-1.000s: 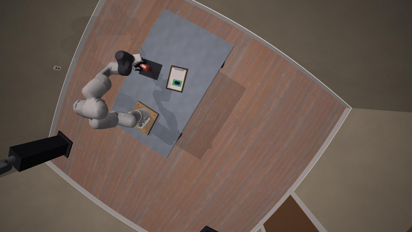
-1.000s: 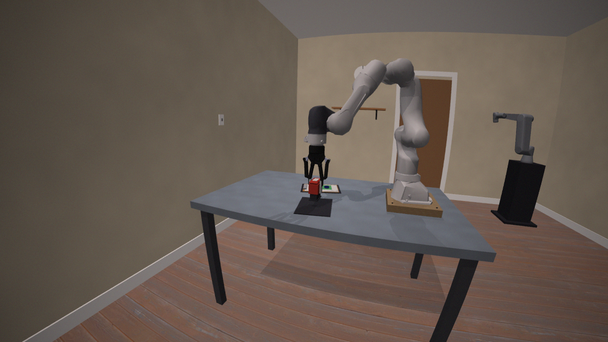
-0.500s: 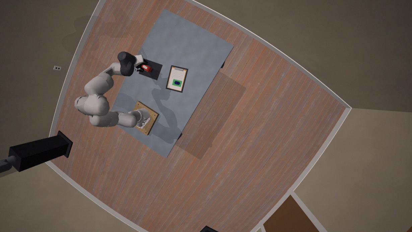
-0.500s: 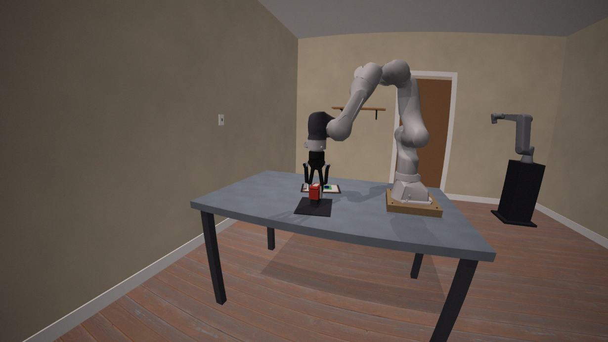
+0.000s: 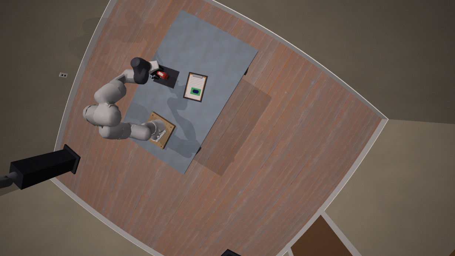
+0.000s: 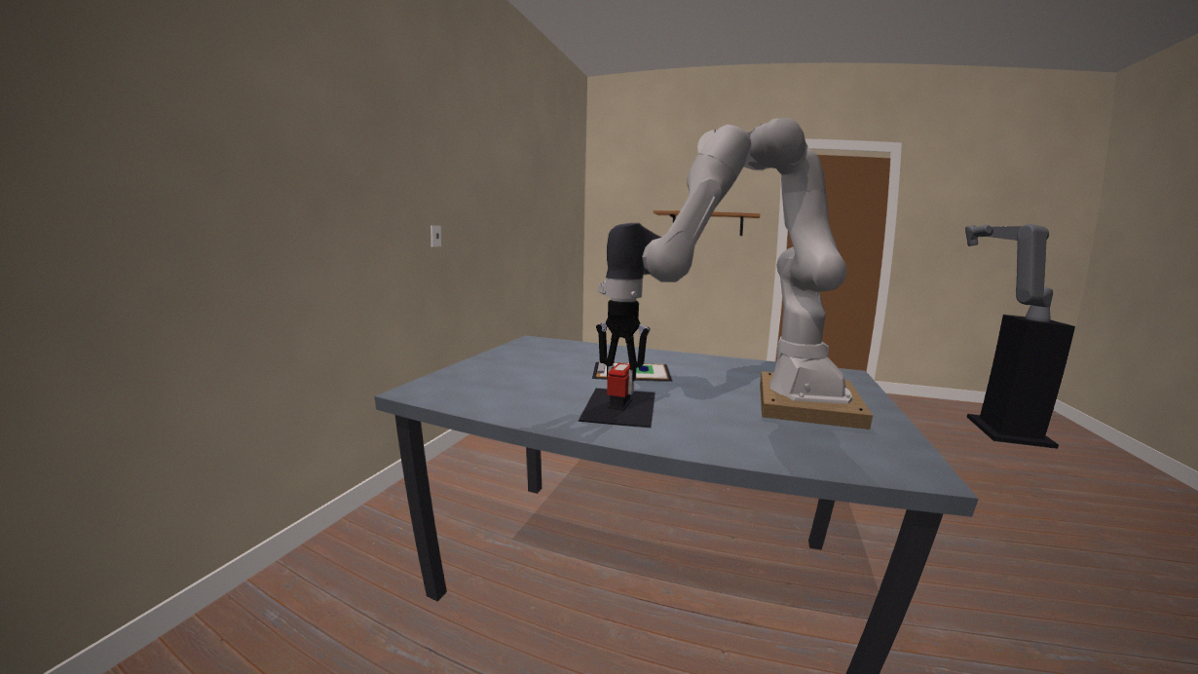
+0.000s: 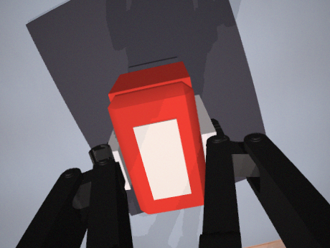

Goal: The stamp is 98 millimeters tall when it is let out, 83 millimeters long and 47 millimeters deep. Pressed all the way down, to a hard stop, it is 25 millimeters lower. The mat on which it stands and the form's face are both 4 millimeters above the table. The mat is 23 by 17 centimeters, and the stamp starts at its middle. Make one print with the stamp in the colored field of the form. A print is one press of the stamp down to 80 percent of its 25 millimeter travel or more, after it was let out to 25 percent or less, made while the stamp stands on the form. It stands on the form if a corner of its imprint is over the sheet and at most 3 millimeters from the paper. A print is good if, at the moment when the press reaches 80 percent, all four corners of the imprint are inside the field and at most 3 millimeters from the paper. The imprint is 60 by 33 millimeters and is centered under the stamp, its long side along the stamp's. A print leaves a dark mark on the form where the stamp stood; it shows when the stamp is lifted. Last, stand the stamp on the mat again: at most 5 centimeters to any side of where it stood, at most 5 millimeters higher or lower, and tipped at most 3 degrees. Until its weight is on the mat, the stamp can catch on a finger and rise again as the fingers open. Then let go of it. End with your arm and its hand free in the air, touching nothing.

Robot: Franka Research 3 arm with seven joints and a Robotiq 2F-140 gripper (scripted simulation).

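The red stamp is 2 cm below my hand. Also, from my hand: black mat (7 cm below).
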